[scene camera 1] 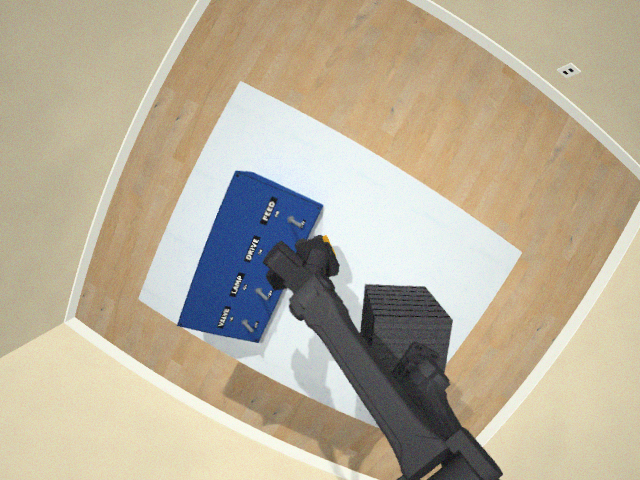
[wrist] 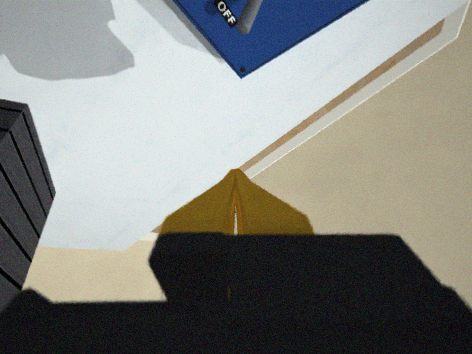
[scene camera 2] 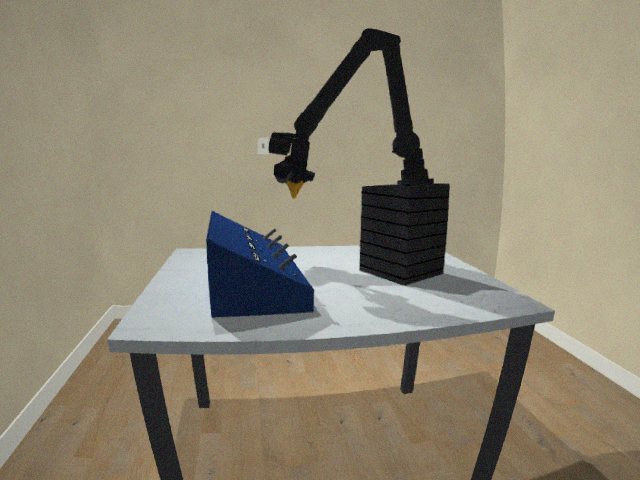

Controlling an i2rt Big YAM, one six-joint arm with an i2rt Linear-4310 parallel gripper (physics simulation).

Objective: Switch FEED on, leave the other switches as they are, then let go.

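Places are measured from the arm's base along level axes (x ahead, y left, z up), in metres.
Pixels of known places: gripper, fingertip midpoint: (scene camera 1: 324,236) (wrist: 235,176) (scene camera 2: 294,197); arm's base, link origin: (scene camera 1: 414,365) (scene camera 2: 415,184).
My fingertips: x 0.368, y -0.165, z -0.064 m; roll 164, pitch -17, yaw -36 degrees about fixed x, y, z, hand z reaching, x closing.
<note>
Ahead of a thing's pixels: the offset from my fingertips to its top centre.
A blue sloped switch panel (scene camera 1: 222,248) (scene camera 2: 258,286) (wrist: 285,27) stands on the table. The FEED lever {0.081 m ahead, 0.026 m left, 0.099 m down} (scene camera 1: 295,221) (scene camera 2: 269,234) (wrist: 250,16) is at one end and leans to its OFF side. The LAMP lever {0.062 m ahead, 0.265 m left, 0.099 m down} (scene camera 1: 262,293) and VALVE lever {0.053 m ahead, 0.384 m left, 0.099 m down} (scene camera 1: 248,325) (scene camera 2: 288,261) lean the same way. The DRIVE lever is hidden behind the arm in scene camera 1. My gripper (scene camera 1: 328,243) (scene camera 2: 294,196) (wrist: 235,176) is shut and empty. It hangs above the levers, apart from the panel, beyond its lower edge near FEED and DRIVE in scene camera 1.
A black ribbed pedestal (scene camera 1: 408,330) (scene camera 2: 403,232) (wrist: 22,185) carries the arm base and stands to the right of the panel on the white table (scene camera 1: 413,222) (scene camera 2: 330,341) (wrist: 125,140). The arm (scene camera 1: 356,366) (scene camera 2: 336,82) reaches over from it.
</note>
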